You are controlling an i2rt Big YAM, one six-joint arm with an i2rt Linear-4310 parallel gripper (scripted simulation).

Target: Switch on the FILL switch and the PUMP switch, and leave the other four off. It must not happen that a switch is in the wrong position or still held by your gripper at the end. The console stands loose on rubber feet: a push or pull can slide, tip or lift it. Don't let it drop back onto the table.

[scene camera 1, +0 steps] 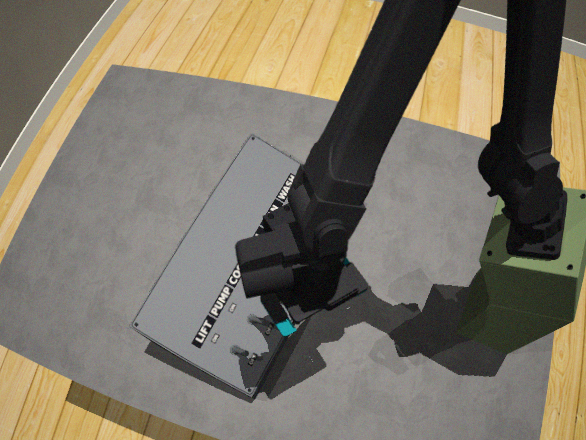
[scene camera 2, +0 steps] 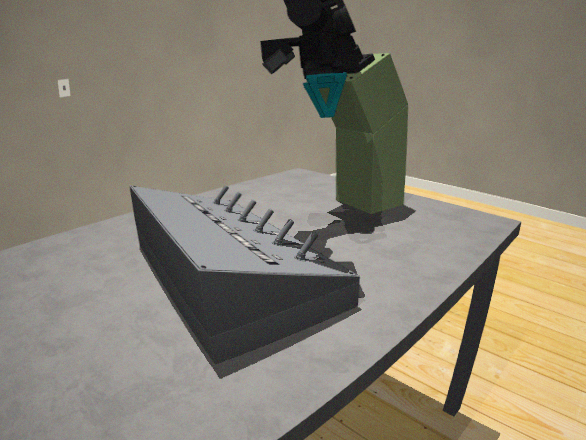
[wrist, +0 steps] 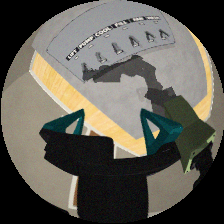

Labels:
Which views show my gripper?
Scene camera 1, scene camera 2 and the wrist view: all of them.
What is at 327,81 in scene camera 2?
My gripper.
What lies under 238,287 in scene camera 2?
A grey sloped console.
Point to a grey sloped console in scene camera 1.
197,309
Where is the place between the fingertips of my gripper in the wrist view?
112,111

